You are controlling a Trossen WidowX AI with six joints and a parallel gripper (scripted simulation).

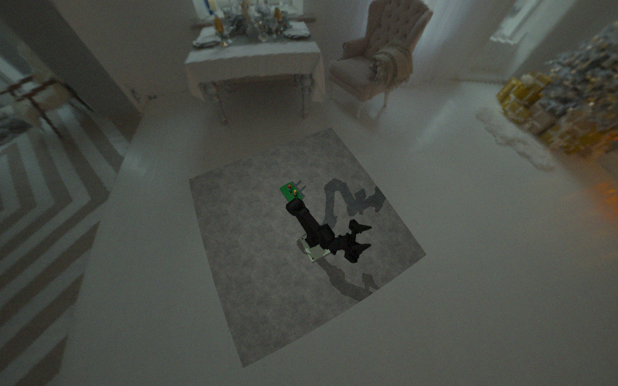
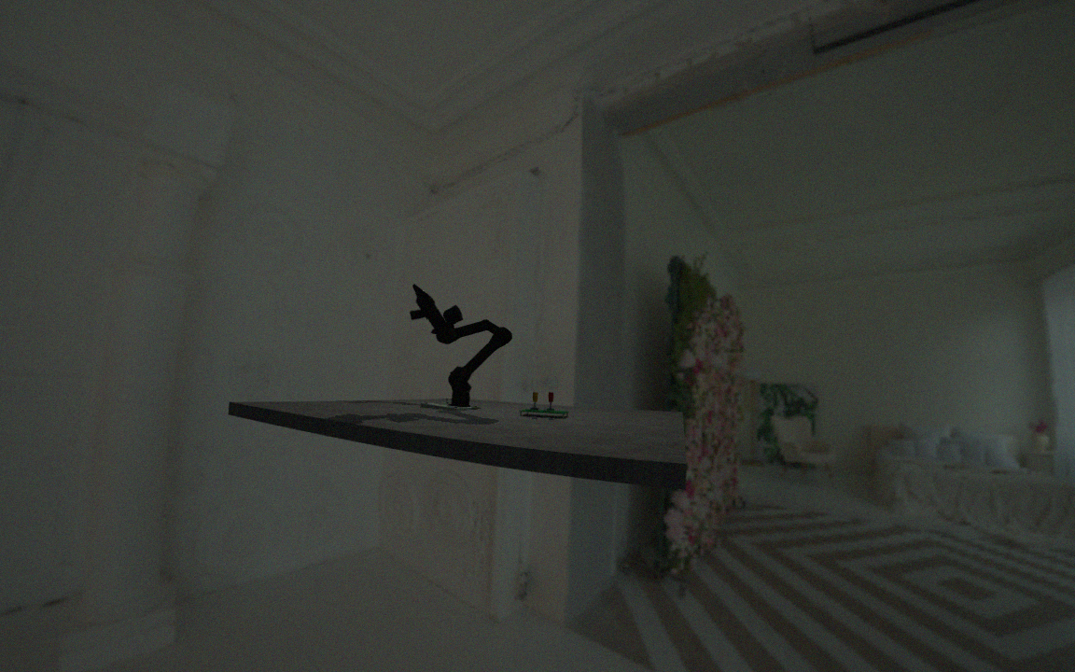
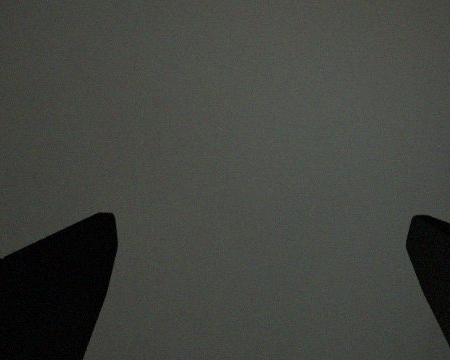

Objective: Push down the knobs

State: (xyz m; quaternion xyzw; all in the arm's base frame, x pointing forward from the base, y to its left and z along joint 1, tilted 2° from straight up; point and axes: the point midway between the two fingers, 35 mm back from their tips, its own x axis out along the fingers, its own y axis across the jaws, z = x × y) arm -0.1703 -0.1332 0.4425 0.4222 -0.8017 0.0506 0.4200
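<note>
Now: gripper tip 510 mm short of the yellow knob, 420 mm above it and 110 mm to the right of it.
</note>
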